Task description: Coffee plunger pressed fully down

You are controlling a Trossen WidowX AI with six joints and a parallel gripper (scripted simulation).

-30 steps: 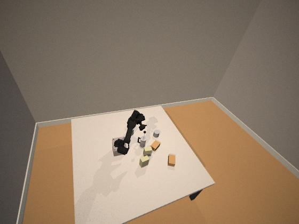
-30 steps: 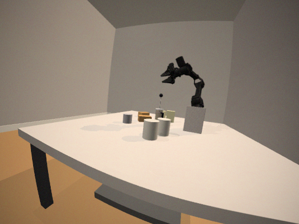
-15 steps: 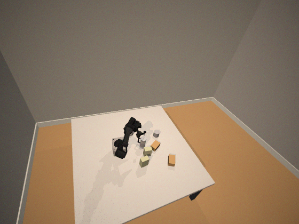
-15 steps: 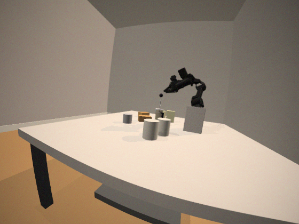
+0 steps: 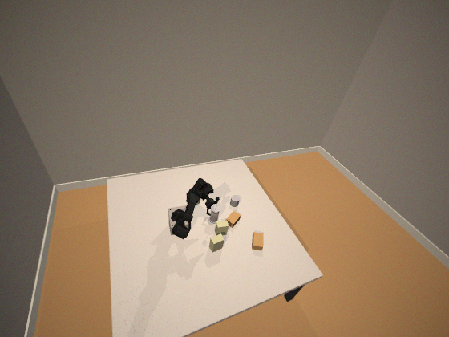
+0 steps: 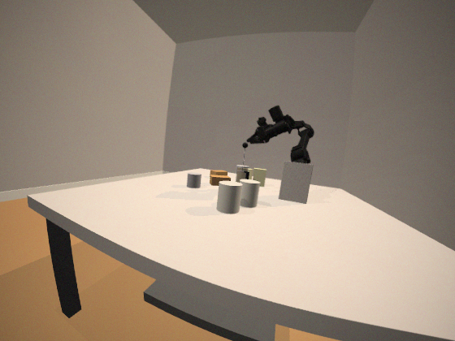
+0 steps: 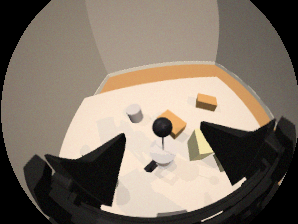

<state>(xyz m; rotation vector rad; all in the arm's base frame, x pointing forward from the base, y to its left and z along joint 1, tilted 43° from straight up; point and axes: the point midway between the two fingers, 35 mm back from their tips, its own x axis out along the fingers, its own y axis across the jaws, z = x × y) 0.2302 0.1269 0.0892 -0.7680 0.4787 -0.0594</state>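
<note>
Right now my gripper tip is 140 mm above the coffee press, 10 mm to the right of it and 10 mm short of it.
</note>
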